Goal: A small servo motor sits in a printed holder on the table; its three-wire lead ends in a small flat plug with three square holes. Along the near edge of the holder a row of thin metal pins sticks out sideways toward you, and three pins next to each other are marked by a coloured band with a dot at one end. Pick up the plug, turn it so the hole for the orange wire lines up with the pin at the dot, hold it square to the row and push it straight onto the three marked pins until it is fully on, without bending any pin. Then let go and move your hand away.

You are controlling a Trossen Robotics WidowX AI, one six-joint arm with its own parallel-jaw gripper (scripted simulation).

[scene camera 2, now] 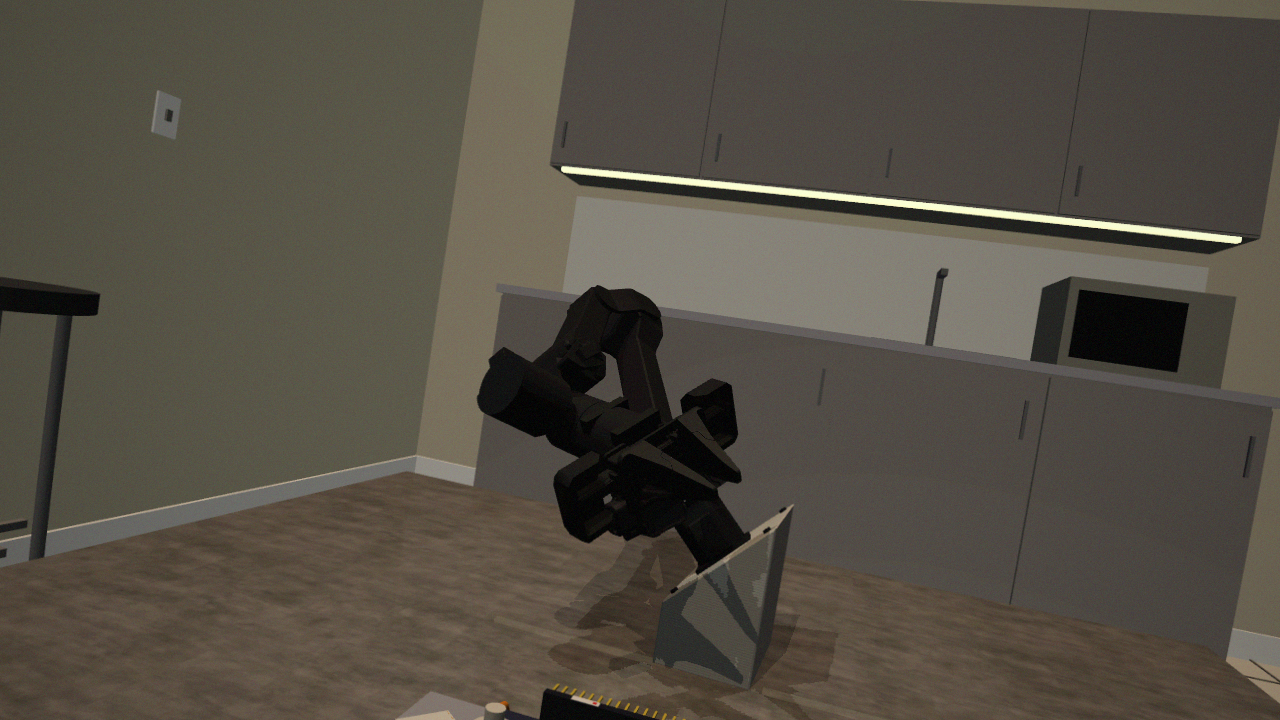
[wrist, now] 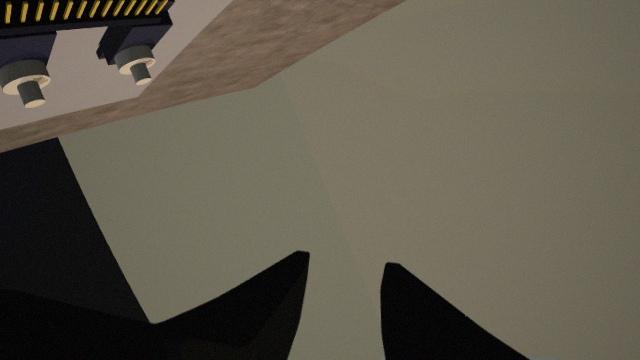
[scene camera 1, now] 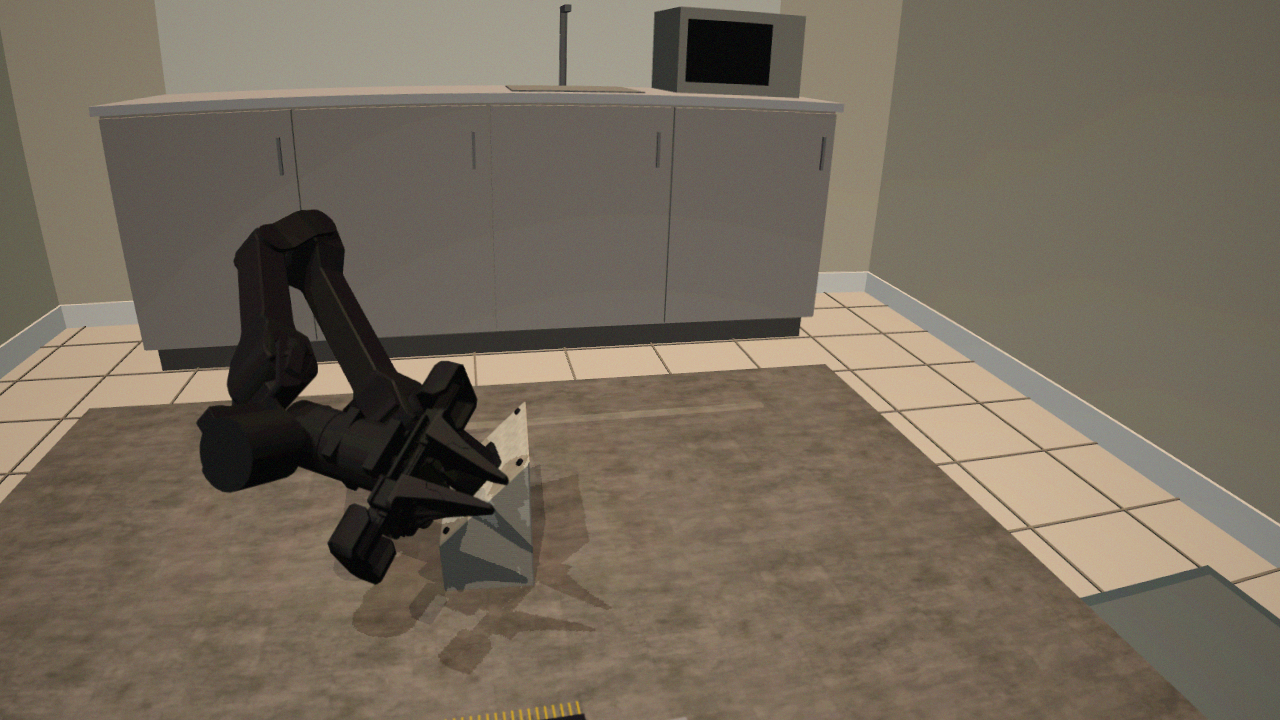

my gripper: scene camera 2; wrist 345, 270; scene camera 1
same spot on my gripper: (scene camera 2: 643, 474) = (scene camera 1: 411, 501)
